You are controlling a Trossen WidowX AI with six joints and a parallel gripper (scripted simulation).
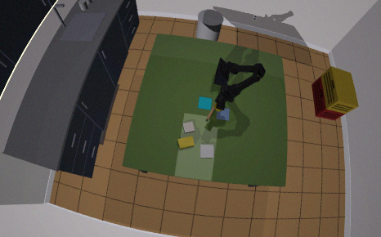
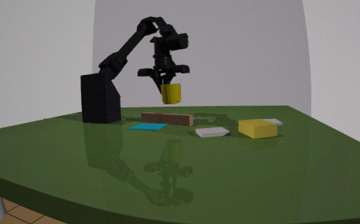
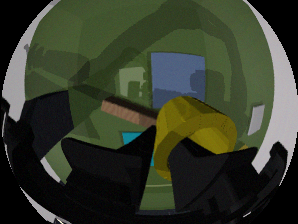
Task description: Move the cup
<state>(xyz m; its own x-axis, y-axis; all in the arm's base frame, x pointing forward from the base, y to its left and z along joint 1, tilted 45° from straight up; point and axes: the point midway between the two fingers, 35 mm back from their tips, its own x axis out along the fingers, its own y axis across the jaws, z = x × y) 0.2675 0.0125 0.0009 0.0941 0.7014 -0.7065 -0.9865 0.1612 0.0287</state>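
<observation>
My gripper tip is now 20 mm past the cyan pad, 110 mm to the left of it and 110 mm above it. Also, from my gripper tip: blue pad 40 mm ahead, 40 mm to the left, 110 mm below; wooden bar 10 mm ahead, 30 mm to the right, 90 mm below; yellow cup 20 mm ahead.
</observation>
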